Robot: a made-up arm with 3 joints. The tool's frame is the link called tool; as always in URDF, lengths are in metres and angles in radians. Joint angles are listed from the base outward. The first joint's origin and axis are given. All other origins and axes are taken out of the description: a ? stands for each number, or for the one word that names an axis. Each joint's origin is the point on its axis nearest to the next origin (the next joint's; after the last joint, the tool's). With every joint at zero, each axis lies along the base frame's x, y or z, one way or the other. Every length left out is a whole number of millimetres.
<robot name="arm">
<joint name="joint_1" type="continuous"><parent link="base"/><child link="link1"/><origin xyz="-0.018 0 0.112"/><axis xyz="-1 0 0"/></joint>
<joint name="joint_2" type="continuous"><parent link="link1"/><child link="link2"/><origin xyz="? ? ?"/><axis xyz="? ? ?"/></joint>
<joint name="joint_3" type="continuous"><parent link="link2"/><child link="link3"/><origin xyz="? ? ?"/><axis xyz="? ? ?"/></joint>
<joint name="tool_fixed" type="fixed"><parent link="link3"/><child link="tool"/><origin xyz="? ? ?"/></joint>
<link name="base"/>
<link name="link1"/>
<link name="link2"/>
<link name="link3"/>
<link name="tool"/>
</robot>
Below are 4 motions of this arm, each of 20 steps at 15 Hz.
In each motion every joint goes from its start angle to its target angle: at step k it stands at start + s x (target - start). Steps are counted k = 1, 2, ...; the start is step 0. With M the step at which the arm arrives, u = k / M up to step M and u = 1 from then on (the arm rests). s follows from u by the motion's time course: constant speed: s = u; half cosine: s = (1 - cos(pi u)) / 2; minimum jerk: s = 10 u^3 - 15 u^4 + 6 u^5.
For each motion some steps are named. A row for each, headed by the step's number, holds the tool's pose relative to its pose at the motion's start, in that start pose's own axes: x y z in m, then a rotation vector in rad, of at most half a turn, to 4 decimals.
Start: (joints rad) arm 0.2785 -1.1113 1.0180
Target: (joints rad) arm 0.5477 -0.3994 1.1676
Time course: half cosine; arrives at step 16
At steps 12, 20:
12: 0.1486 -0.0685 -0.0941 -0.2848 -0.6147 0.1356
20: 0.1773 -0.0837 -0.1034 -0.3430 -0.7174 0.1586

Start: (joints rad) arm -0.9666 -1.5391 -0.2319
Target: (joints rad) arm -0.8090 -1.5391 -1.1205
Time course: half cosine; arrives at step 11
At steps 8, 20:
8: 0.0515 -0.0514 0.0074 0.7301 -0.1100 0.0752
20: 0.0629 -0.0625 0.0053 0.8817 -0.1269 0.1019

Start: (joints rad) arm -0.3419 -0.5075 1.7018
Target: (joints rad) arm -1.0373 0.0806 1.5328
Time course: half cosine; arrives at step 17
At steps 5, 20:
5: -0.0253 -0.0052 0.0476 0.1581 -0.1228 0.0463
20: -0.1116 -0.0827 0.2376 0.8533 -0.5766 0.1244

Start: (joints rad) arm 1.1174 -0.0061 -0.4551
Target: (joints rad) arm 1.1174 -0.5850 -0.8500
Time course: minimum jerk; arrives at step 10
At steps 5, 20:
5: -0.0279 0.0269 -0.0115 0.1961 -0.1525 -0.2466
20: -0.0500 0.0601 -0.0291 0.3838 -0.3538 -0.4629

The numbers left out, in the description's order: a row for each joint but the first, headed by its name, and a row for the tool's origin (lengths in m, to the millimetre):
joint_2: xyz 0 -0.043 -0.457, axis 0 0 1
joint_3: xyz -0.133 -0.118 0, axis -1 0 0
tool: xyz 0 0.043 0.055

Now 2 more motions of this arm.
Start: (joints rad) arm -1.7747 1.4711 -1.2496
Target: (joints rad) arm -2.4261 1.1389 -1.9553
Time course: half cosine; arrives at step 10
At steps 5, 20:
5: 0.1167 -0.0546 -0.0403 0.4083 -0.2106 0.2956
20: 0.2602 -0.0729 -0.0836 0.8470 -0.3095 0.6610

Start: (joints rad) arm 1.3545 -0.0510 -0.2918
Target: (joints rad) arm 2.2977 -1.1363 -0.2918
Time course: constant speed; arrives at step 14
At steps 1, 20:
1: -0.0054 -0.0123 0.0129 -0.0671 -0.0281 -0.0725
20: 0.0060 -0.1212 0.1727 -0.8190 -0.8171 -0.7992

